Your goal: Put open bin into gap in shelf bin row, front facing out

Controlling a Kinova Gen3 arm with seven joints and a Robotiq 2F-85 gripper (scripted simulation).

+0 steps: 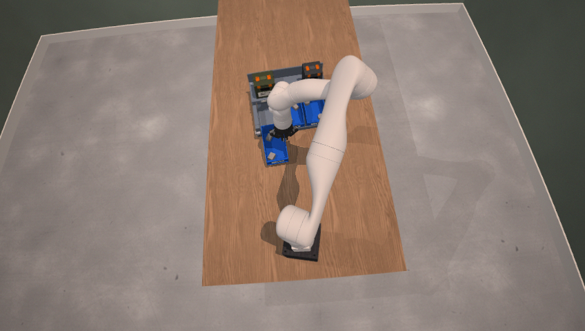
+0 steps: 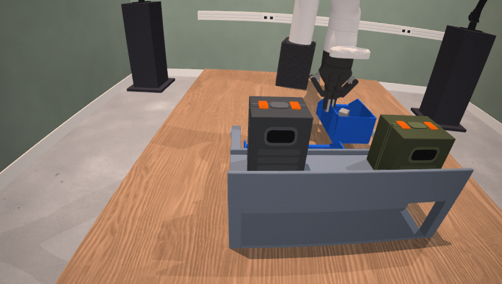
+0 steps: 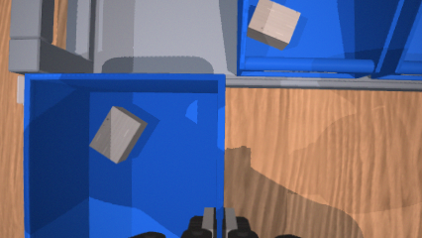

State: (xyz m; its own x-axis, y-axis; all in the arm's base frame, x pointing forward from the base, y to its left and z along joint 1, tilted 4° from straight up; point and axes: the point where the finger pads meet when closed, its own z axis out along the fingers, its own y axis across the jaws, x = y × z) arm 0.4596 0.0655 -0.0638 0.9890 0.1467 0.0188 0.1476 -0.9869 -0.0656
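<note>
My gripper is now 40 mm short of the grey part, 80 mm to the right of it and 60 mm above it. Round my hand: grey shelf 220 mm ahead, 30 mm to the right, 40 mm below.
</note>
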